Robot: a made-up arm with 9 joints. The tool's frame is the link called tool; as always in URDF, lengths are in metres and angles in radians. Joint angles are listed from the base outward.
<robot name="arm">
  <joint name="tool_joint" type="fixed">
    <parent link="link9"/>
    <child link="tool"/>
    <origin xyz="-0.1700 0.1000 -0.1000"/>
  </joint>
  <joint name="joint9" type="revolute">
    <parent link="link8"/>
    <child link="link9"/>
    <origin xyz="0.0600 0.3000 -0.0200"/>
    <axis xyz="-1 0 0"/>
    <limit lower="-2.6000" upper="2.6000"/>
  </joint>
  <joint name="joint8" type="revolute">
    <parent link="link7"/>
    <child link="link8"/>
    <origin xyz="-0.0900 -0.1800 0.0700"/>
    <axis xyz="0 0 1"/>
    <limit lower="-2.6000" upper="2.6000"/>
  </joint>
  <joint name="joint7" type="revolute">
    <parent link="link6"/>
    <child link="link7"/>
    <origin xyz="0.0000 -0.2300 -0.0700"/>
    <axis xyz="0 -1 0"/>
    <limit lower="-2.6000" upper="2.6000"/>
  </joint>
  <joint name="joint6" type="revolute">
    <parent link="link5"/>
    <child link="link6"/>
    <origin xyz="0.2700 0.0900 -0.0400"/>
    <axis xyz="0 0 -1"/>
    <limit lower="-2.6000" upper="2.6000"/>
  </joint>
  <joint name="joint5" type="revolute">
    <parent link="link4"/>
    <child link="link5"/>
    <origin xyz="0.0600 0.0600 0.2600"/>
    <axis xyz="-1 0 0"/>
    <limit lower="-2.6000" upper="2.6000"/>
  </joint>
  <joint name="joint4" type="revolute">
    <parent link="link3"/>
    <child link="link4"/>
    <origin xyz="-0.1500 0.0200 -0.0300"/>
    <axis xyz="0 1 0"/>
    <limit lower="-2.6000" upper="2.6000"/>
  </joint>
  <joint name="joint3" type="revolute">
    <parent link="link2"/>
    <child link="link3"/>
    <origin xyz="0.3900 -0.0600 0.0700"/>
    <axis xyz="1 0 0"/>
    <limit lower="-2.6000" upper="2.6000"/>
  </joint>
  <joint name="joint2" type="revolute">
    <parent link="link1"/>
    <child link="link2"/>
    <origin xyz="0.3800 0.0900 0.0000"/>
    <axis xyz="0 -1 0"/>
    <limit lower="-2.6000" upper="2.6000"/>
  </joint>
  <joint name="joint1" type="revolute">
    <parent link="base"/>
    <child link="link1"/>
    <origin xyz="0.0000 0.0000 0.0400"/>
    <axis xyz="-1 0 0"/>
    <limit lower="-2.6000" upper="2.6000"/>
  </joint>
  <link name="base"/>
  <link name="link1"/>
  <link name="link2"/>
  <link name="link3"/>
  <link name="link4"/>
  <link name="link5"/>
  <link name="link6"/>
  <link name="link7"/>
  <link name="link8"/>
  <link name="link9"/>
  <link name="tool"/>
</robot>
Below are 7 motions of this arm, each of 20 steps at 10 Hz.
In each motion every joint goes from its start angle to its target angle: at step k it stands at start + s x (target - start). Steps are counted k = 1, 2, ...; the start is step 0. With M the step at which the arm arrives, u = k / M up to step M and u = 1 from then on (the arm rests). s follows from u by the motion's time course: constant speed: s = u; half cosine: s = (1 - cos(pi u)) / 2; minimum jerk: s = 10 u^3 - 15 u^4 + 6 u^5.
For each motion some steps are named. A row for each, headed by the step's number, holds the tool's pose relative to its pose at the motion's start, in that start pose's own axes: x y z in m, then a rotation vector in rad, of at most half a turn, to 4 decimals.
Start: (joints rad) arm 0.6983 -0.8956 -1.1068 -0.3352 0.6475 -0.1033 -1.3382 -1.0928 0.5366
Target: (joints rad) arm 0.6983 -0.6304 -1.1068 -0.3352 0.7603 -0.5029 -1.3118 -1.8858 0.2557
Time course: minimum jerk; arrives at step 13
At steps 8, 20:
8: 0.3205 -0.0542 -0.0113 0.1167 0.1657 -0.6450
20: 0.4436 -0.1201 -0.0311 0.1596 0.1820 -0.9148

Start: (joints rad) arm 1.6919 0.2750 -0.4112 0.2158 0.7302 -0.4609 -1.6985 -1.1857 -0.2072
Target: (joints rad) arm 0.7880 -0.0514 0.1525 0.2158 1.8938 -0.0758 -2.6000 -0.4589 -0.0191
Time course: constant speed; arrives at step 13
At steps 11, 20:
11: -0.1252 0.0460 0.0552 -0.6909 0.4180 0.7380
20: -0.1555 0.0516 0.1099 -0.7683 0.5034 0.8778

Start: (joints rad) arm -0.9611 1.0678 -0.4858 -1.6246 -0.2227 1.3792 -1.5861 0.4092 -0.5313
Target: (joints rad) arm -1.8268 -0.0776 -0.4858 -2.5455 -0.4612 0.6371 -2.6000 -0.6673 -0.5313
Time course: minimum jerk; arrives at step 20
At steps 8, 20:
8: 0.1788 0.0207 0.1323 0.0585 0.1046 -0.5428
20: 0.3259 -0.1910 0.1431 -0.0892 0.3728 -1.3933

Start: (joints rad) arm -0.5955 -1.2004 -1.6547 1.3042 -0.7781 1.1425 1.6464 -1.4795 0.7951
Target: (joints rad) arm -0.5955 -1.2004 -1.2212 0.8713 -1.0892 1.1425 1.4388 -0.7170 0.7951
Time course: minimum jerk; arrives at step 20
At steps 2, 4, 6, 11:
2: -0.0013 -0.0009 -0.0006 -0.0045 0.0006 0.0071
4: -0.0091 -0.0063 -0.0041 -0.0304 0.0043 0.0485
6: -0.0254 -0.0203 -0.0100 -0.0831 0.0138 0.1402
11: -0.0771 -0.1092 -0.0067 -0.2582 0.0785 0.5592

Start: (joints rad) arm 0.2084 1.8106 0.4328 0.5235 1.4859 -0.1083 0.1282 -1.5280 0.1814
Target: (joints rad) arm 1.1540 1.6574 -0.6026 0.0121 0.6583 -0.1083 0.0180 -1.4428 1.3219
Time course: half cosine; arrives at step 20
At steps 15, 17, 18, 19, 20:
15: -0.3216 -0.3045 0.5272 -0.4994 -0.3107 -0.1350
17: -0.3762 -0.3675 0.5716 -0.5099 -0.3439 -0.1601
18: -0.3947 -0.3893 0.5843 -0.5119 -0.3549 -0.1683
19: -0.4061 -0.4028 0.5916 -0.5128 -0.3617 -0.1733
20: -0.4099 -0.4073 0.5940 -0.5131 -0.3640 -0.1750

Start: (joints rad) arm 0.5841 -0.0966 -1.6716 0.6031 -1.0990 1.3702 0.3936 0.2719 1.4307
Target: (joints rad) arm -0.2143 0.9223 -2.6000 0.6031 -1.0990 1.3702 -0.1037 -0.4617 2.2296
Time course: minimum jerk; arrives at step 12
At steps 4, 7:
4: 0.1399 -0.0983 0.0496 -0.0227 0.3321 0.1265
7: 0.5045 -0.1584 0.0469 -0.2560 1.0071 0.6459

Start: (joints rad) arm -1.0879 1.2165 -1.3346 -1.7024 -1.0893 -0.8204 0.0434 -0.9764 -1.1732
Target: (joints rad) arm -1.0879 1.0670 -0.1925 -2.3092 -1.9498 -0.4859 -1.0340 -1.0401 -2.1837
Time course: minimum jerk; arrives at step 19
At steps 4, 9, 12, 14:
4: 0.0037 0.0408 0.0170 0.0762 -0.0366 0.0233
9: -0.0387 0.2303 0.1097 0.4845 -0.1552 0.1686
12: -0.1060 0.3074 0.1432 0.7139 -0.1604 0.2687
14: -0.1382 0.3258 0.1436 0.7980 -0.1494 0.3103

